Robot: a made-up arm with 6 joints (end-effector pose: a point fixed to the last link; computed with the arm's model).
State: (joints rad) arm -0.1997 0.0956 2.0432 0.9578 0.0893 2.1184
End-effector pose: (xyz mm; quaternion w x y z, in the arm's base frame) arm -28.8 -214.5 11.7 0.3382 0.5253 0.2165 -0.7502
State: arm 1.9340 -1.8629 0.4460 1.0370 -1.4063 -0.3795
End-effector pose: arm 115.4 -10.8 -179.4 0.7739 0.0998 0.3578 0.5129
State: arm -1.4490 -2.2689 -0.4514 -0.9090 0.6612 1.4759
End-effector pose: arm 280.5 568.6 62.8 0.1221 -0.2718 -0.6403 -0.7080
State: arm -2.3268 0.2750 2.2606 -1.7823 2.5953 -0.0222
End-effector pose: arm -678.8 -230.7 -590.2 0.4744 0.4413 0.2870 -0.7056
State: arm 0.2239 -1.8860 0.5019 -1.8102 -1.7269 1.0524
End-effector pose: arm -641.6 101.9 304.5 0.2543 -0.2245 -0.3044 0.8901
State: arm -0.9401 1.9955 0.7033 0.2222 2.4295 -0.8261
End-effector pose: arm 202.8 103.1 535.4 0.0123 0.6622 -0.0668 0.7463
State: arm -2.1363 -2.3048 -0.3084 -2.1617 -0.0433 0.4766
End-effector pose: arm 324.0 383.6 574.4 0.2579 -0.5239 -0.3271 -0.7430
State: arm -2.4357 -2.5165 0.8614 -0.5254 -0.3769 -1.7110
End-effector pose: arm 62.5 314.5 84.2 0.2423 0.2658 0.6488 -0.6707
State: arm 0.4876 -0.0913 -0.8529 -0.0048 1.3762 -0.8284
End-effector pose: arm -392.9 371.3 -30.2 0.4134 -0.2454 -0.5728 0.6639
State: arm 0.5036 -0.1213 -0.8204 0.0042 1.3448 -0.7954
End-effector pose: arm -378.7 378.2 -17.6 0.4438 -0.2444 -0.5516 0.6626
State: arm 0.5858 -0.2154 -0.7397 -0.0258 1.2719 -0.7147
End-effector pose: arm -356.0 395.0 -9.1 0.4957 -0.2385 -0.4722 0.6888
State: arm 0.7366 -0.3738 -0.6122 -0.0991 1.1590 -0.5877
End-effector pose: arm -330.3 419.3 -38.5 0.5416 -0.2467 -0.3190 0.7376
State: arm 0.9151 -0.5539 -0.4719 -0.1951 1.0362 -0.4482
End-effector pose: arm -320.6 425.7 -126.9 0.5422 -0.2902 -0.1307 0.7776
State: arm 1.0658 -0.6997 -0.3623 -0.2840 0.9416 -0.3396
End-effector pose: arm -327.6 396.7 -231.4 0.5038 -0.3517 0.0199 0.7887
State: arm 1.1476 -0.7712 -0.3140 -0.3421 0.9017 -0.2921
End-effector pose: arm -339.8 363.0 -292.2 0.4660 -0.3898 0.0896 0.7892
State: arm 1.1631 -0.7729 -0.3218 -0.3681 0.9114 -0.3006
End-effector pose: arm -355.2 352.2 -300.9 0.4476 -0.3911 0.0913 0.7989
